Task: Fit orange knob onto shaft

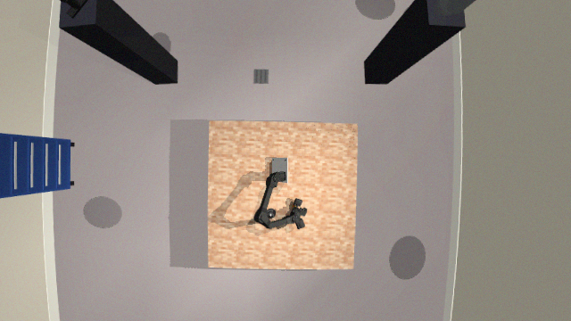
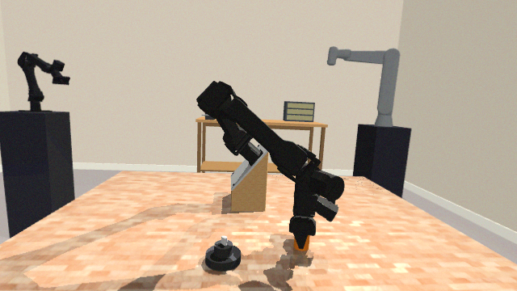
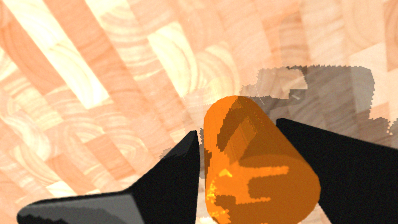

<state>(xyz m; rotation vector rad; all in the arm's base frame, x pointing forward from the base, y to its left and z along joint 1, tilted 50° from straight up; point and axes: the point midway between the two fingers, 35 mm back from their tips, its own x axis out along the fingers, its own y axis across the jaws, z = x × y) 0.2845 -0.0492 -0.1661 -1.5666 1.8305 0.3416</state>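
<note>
Now: the orange knob 30 mm above my gripper tip. Round my gripper tip: round pedestal: 210 mm to the right, 50 mm ahead, 20 mm above.
</note>
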